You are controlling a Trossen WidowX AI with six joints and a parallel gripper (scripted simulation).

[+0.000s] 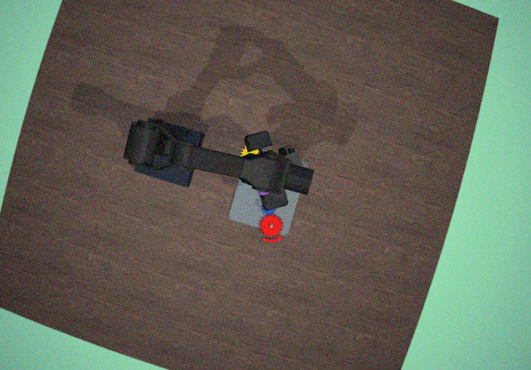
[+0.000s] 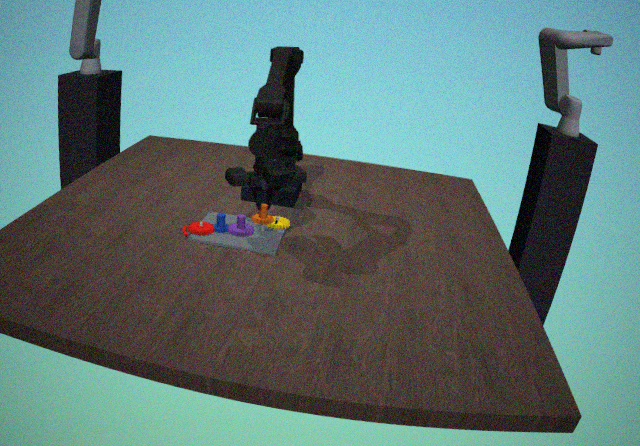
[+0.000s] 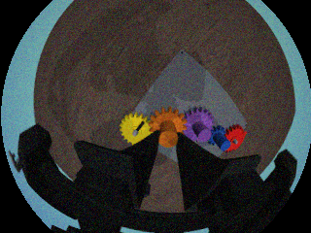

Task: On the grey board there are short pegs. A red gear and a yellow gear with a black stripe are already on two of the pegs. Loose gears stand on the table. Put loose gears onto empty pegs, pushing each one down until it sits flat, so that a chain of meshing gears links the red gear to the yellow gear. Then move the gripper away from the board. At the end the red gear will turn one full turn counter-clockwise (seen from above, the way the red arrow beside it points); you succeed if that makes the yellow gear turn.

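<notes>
The purple gear lies 5 cm to the right of my gripper tip, 4 cm below it and 3 cm ahead of it. Round my gripper tip: yellow gear 5 cm below, 5 cm behind, 3 cm to the left; blue gear 9 cm to the right, 4 cm below, 4 cm ahead; orange gear 1 cm below.
</notes>
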